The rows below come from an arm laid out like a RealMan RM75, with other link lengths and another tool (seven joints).
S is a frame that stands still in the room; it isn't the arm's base.
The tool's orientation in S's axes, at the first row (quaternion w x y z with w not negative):
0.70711, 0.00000, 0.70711, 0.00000
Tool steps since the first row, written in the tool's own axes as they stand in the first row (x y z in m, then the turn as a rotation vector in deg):
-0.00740, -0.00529, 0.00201, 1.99, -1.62, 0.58
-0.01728, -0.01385, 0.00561, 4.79, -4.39, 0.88
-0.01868, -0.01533, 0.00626, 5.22, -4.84, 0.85
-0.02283, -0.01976, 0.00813, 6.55, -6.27, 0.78
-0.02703, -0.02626, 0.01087, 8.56, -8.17, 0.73
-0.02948, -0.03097, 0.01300, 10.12, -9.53, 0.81
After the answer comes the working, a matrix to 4 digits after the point.
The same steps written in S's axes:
0.00201, -0.00529, 0.00740, 0.58, -1.62, -1.99
0.00561, -0.01385, 0.01728, 0.88, -4.39, -4.79
0.00626, -0.01533, 0.01868, 0.85, -4.84, -5.22
0.00813, -0.01976, 0.02283, 0.78, -6.27, -6.55
0.01087, -0.02626, 0.02703, 0.73, -8.17, -8.56
0.01300, -0.03097, 0.02948, 0.81, -9.53, -10.12

The tool's axes in the first row as the columns of a matrix, in S's axes (rounded; the answer above uses it unrounded):
0.0000, 0.0000, 1.0000
0.0000, 1.0000, 0.0000
-1.0000, 0.0000, 0.0000

